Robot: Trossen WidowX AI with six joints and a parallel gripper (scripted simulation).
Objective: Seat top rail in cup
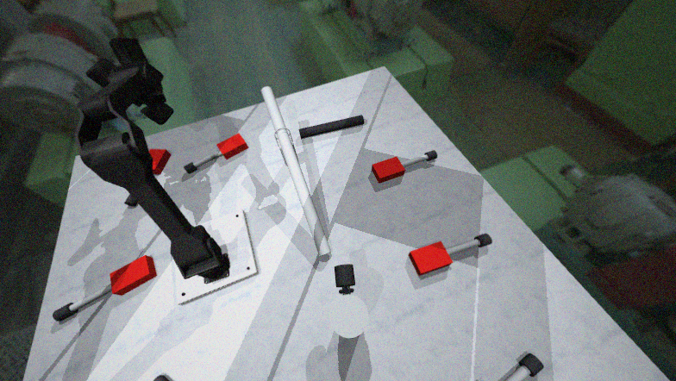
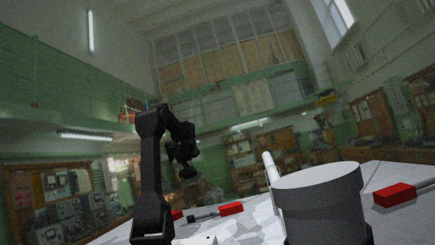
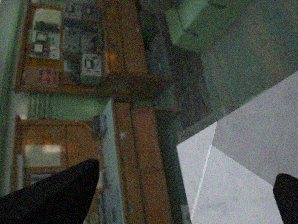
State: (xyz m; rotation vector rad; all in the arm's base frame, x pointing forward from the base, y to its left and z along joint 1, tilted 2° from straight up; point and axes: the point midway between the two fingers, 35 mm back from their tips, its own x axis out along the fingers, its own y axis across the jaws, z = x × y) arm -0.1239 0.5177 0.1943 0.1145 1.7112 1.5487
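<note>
Right now my gripper tip is 46 cm short of the dark rail-end cup, 70 cm to the left of it and 7 cm above it. Round my gripper tip: dark bar 60 cm ahead, 13 cm to the right, 20 cm below.
</note>
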